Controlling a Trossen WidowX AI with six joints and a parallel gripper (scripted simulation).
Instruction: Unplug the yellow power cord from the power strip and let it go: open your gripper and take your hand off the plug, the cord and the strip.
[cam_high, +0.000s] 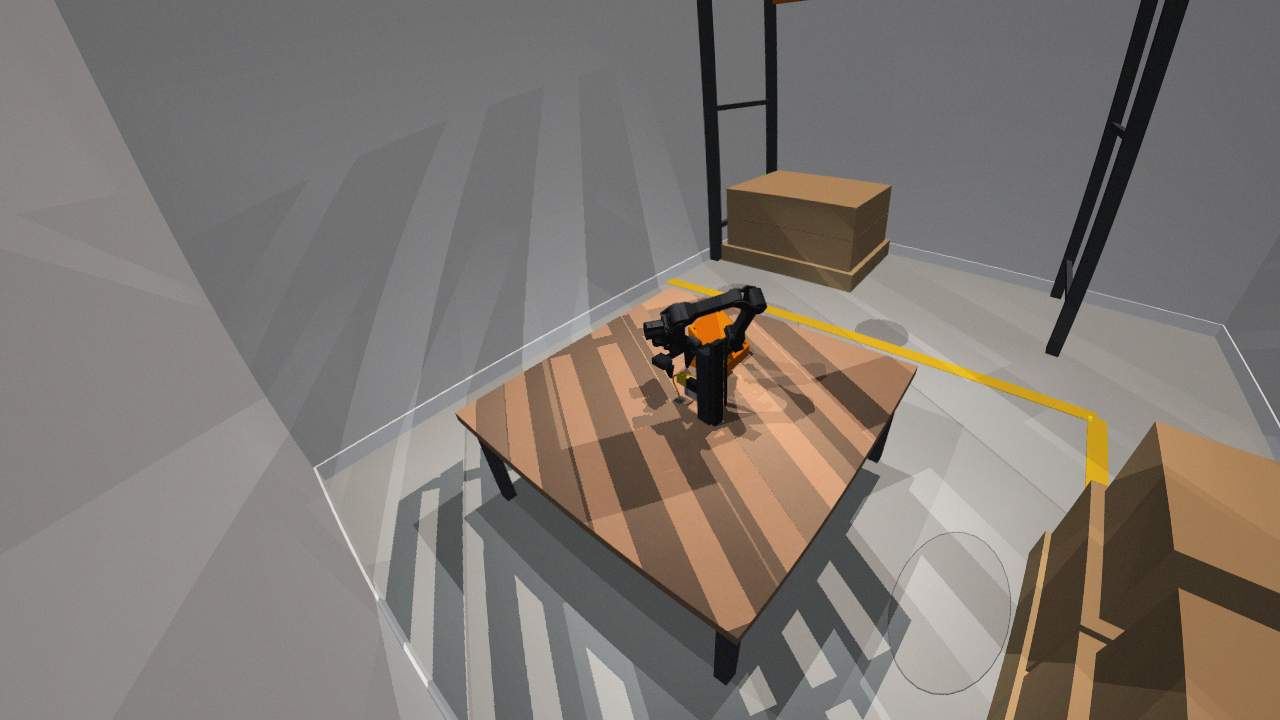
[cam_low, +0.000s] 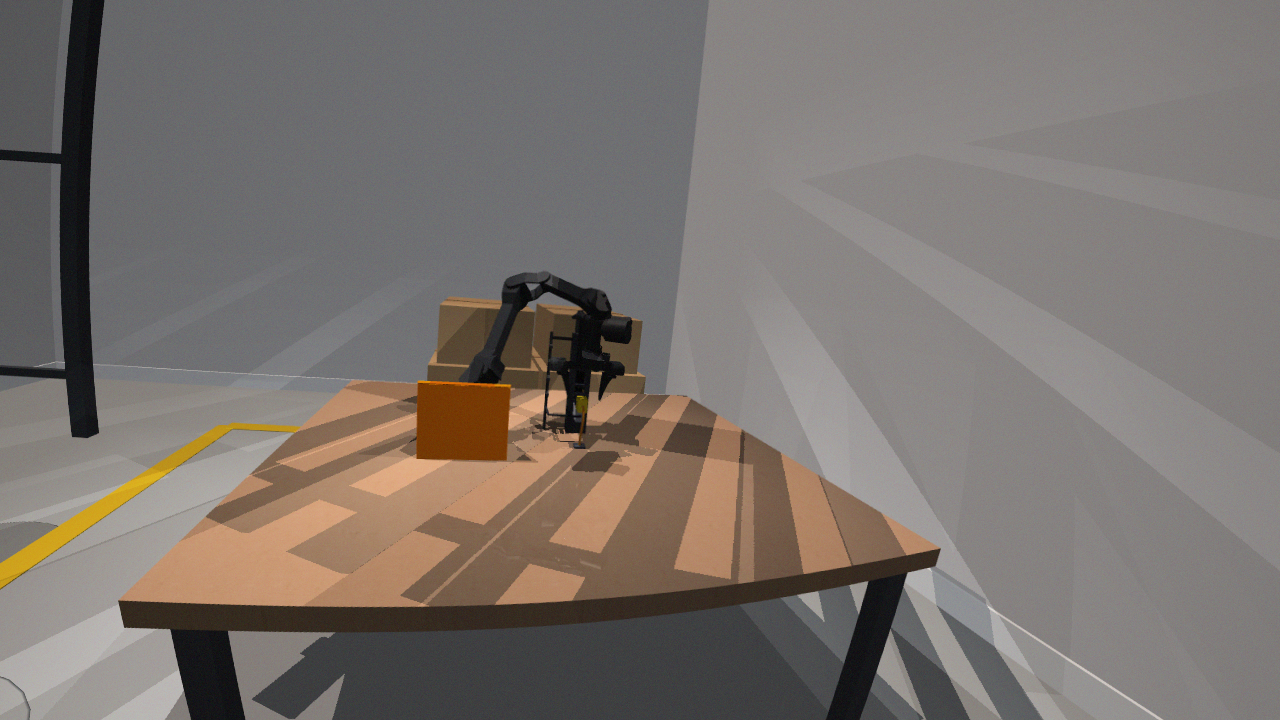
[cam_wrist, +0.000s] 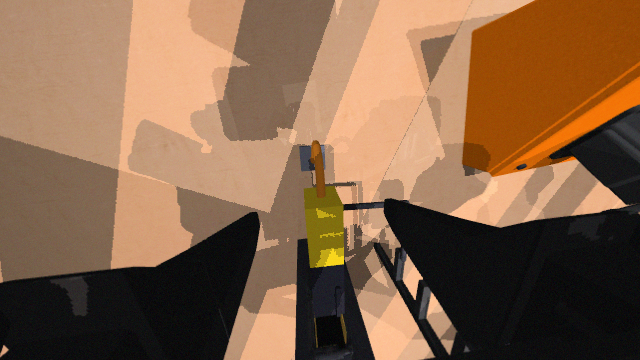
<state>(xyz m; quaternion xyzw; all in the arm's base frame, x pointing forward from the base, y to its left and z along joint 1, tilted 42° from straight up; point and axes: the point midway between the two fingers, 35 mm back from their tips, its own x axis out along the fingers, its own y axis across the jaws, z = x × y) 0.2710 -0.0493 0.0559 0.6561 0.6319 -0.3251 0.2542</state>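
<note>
My gripper tip is 40 mm to the right of the yellow plug and 10 mm above it.
</note>
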